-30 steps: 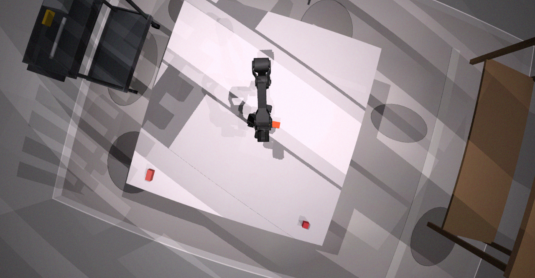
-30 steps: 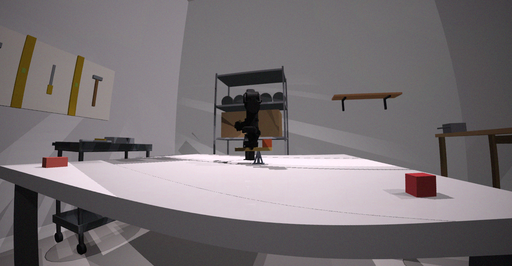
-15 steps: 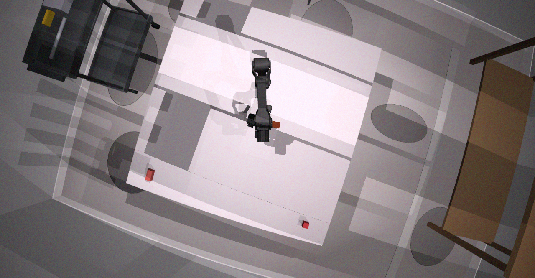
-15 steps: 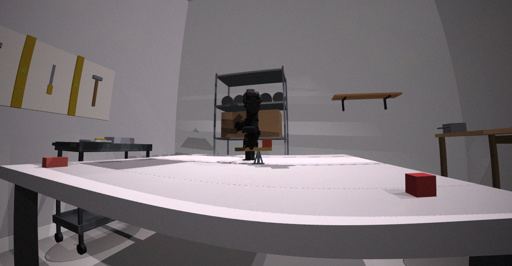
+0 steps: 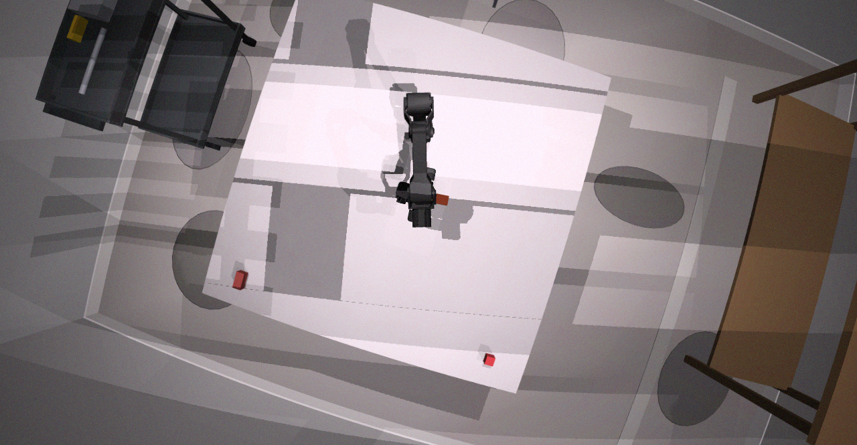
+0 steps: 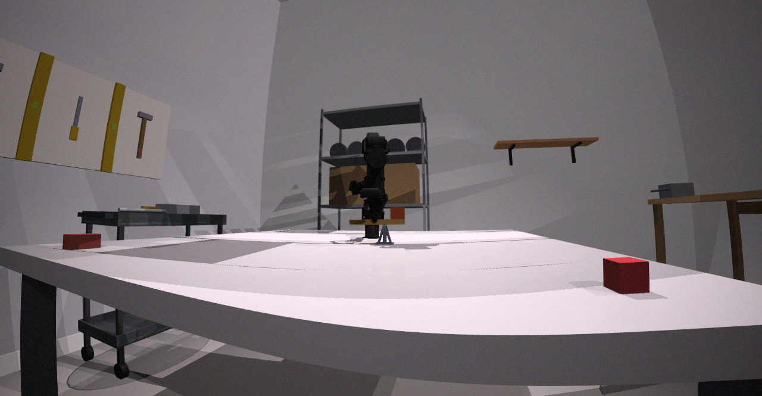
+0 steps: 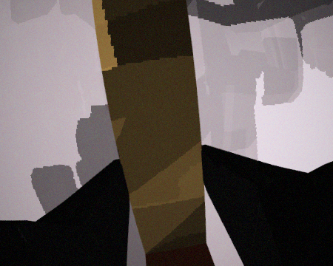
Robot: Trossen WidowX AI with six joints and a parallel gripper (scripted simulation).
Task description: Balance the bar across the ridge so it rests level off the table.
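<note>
The ridge is 30 mm to the left of my gripper tip and 10 mm below it.
</note>
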